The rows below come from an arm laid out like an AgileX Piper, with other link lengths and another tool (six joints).
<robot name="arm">
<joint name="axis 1" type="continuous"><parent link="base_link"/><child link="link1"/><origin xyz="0 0 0.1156" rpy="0 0 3.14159"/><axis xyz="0 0 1"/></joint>
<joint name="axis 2" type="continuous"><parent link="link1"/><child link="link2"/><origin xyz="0 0 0" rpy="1.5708 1.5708 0"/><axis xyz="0 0 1"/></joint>
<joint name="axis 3" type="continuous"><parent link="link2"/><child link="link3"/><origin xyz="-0.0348 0.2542 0" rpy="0 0 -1.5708"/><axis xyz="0 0 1"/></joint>
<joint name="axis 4" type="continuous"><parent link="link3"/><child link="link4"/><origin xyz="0.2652 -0.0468 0" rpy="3.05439 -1.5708 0"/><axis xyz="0 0 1"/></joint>
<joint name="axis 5" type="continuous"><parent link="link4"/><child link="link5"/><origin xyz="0 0 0" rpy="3.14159 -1.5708 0"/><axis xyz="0 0 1"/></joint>
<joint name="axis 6" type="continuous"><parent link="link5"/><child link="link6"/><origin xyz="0.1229 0 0" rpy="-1.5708 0 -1.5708"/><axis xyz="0 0 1"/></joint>
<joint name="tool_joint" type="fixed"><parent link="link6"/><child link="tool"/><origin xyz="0.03 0.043 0.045" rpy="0.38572 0 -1.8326"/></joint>
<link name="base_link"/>
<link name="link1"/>
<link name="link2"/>
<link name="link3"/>
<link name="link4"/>
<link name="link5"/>
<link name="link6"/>
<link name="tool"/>
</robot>
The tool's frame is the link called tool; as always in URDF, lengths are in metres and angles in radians. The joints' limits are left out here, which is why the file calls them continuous.
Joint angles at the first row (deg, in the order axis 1, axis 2, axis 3, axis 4, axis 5, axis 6):
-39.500, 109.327, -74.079, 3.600, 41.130, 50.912
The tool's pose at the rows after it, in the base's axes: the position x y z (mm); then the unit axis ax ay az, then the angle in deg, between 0 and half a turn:
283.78 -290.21 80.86 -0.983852 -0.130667 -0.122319 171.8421
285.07 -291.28 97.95 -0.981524 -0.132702 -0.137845 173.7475
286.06 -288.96 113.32 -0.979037 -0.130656 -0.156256 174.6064
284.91 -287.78 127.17 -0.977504 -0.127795 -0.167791 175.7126
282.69 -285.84 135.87 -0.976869 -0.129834 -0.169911 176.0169
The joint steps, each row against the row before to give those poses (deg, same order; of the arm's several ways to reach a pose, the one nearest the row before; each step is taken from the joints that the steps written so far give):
-0.106, -2.109, -0.638, 0.000, 0.001, 0.000
0.001, -2.396, 0.002, 0.000, -0.237, 0.091
-0.001, -2.317, -0.001, 1.094, 0.291, -0.001
0.000, -2.052, 0.001, -0.037, 0.359, 0.644
0.001, -1.391, -0.002, -0.023, 0.979, -0.107

